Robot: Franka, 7 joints.
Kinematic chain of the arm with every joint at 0, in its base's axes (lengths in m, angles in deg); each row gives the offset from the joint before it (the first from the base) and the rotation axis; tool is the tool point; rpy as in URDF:
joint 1: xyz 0 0 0.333 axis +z
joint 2: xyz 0 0 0 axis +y
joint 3: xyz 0 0 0.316 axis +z
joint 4: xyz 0.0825 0 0 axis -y
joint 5: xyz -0.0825 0 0.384 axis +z
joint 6: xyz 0 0 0 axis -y
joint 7: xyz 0.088 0 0 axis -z
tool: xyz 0 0 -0.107 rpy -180 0 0
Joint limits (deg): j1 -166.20..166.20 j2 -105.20..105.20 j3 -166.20..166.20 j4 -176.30..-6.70 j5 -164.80..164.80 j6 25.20..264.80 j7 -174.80..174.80
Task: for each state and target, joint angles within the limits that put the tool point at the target. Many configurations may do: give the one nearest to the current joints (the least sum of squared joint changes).
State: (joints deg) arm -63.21 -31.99 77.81 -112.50 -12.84 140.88 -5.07
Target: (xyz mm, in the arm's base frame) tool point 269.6 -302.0 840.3
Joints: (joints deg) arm -90.42 -35.82 26.80 -107.29 -13.18 138.88 -5.07
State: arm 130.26 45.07 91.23 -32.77 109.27 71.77 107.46
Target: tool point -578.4 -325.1 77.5
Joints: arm 164.12 97.25 53.16 -78.82 96.39 73.57 107.46
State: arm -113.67 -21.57 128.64 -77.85 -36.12 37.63 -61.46
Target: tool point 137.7 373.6 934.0
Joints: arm -79.78 -3.00 158.81 -38.68 -33.84 61.93 -61.46
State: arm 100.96 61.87 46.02 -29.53 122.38 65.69 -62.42
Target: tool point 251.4 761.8 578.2
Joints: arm 60.46 67.01 40.88 -25.49 132.85 100.59 -62.42
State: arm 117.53 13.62 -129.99 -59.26 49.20 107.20 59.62
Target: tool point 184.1 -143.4 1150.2
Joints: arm 101.59 5.36 -152.07 -31.40 49.98 132.24 59.62
